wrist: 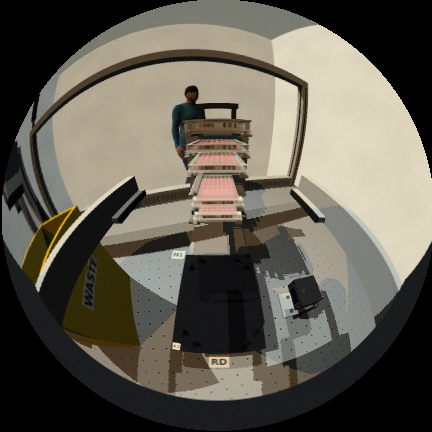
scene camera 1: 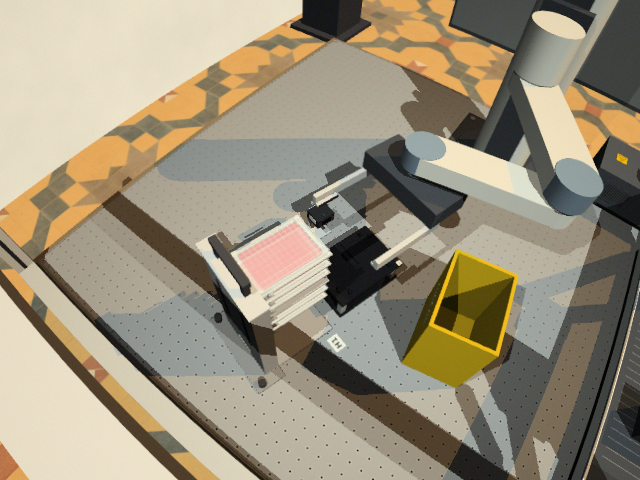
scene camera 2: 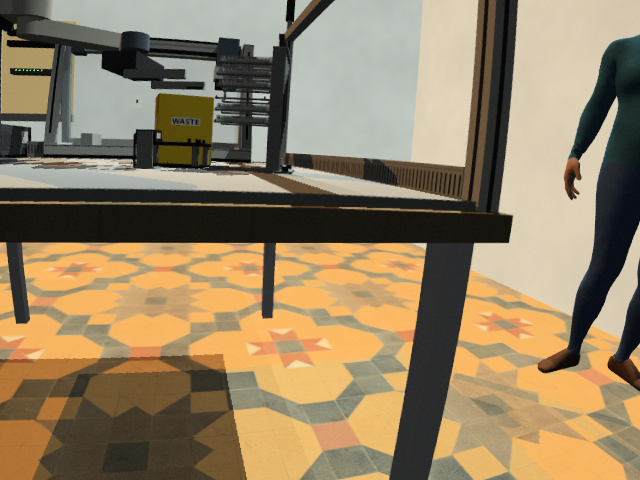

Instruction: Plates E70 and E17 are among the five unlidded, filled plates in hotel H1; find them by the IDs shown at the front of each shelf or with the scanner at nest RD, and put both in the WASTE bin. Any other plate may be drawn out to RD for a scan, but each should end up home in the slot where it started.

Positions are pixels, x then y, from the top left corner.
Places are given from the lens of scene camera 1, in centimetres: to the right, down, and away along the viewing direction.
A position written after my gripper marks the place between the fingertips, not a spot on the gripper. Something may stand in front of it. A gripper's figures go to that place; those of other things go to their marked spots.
my gripper [scene camera 1: 343,231]: 4, -2, 69
hotel H1 [scene camera 1: 260,331]: -9, 13, 58
black nest RD [scene camera 1: 350,269]: 6, 6, 83
The marked spots on the hotel H1 and the black nest RD are 30 cm apart.
